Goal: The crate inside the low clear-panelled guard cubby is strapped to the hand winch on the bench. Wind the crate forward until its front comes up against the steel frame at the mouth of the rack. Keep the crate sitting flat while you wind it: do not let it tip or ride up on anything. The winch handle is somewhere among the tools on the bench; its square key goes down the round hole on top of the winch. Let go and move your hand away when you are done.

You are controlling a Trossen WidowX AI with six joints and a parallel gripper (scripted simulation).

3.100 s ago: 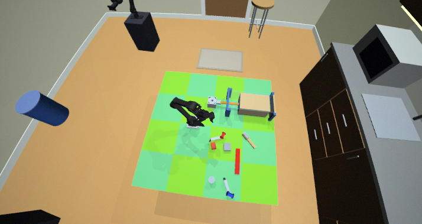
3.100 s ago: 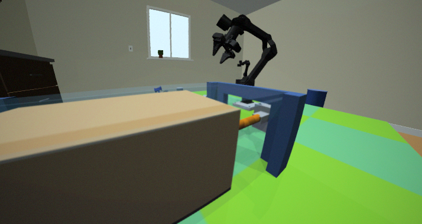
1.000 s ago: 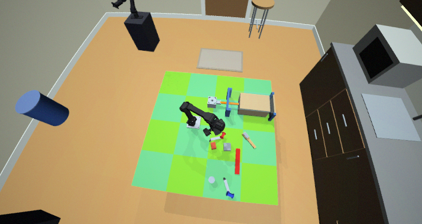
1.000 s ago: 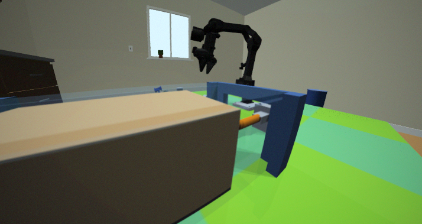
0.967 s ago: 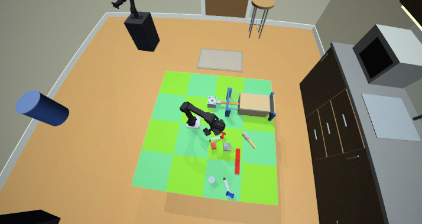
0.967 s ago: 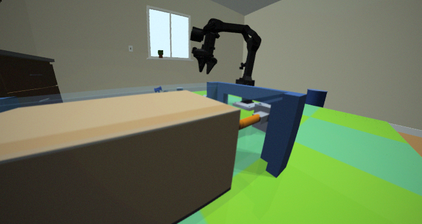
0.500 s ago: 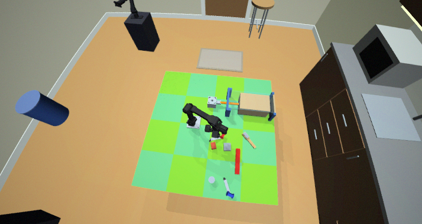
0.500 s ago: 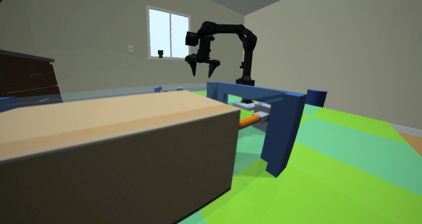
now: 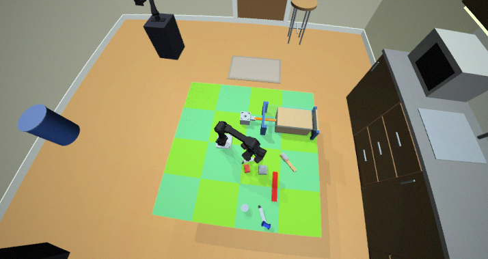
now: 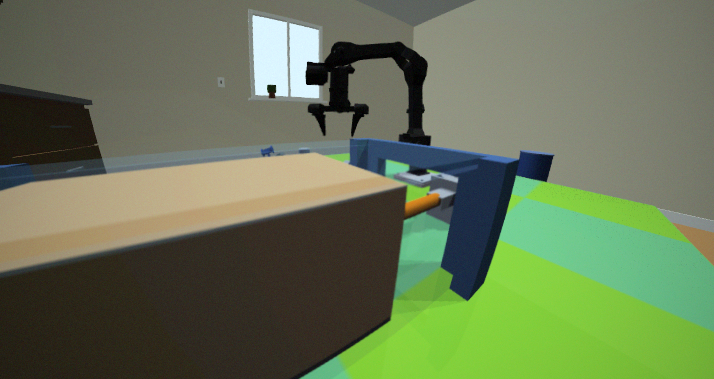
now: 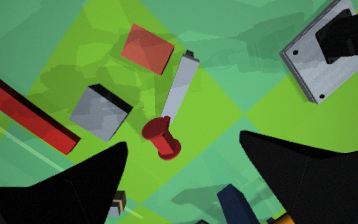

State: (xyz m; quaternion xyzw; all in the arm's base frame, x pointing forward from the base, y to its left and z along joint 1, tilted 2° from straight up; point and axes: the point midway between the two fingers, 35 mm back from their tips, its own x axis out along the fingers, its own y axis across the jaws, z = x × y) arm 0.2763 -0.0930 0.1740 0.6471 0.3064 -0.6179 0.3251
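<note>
Right now the red-knobbed crank handle is 12 cm below my gripper tip. The rest, counted from my gripper tip: long red bar 23 cm ahead, 18 cm to the right, 14 cm below; then grey block 11 cm ahead, 7 cm to the right, 13 cm below; then red knob 5 cm ahead, 2 cm to the left, 11 cm below.
</note>
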